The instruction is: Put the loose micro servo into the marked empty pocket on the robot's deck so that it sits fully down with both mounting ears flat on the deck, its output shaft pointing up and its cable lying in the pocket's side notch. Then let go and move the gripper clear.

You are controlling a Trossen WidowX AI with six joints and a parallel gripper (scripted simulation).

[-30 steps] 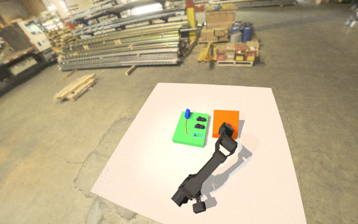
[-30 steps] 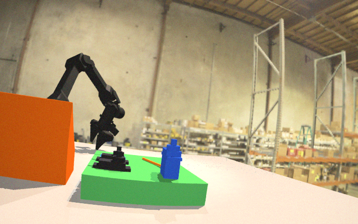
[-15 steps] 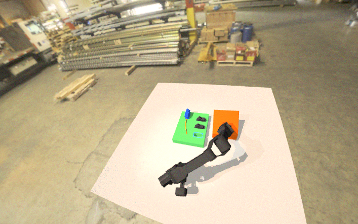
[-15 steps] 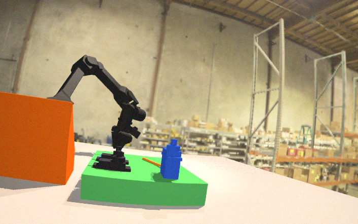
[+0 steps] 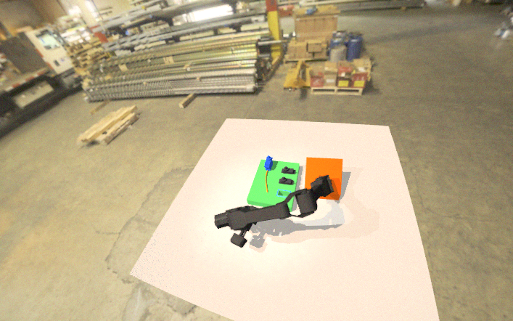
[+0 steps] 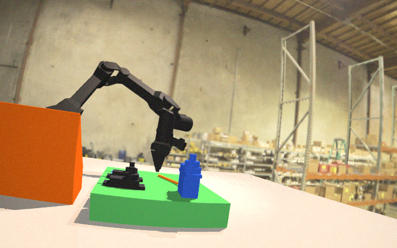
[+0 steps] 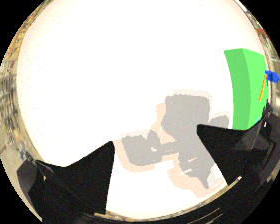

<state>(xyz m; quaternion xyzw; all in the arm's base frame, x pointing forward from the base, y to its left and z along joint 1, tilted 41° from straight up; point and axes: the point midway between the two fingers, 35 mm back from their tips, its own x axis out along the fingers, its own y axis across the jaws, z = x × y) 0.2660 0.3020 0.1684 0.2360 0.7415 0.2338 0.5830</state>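
Now: gripper tip 3 cm short of the green deck, 31 cm to the left of it and 1 cm above it.
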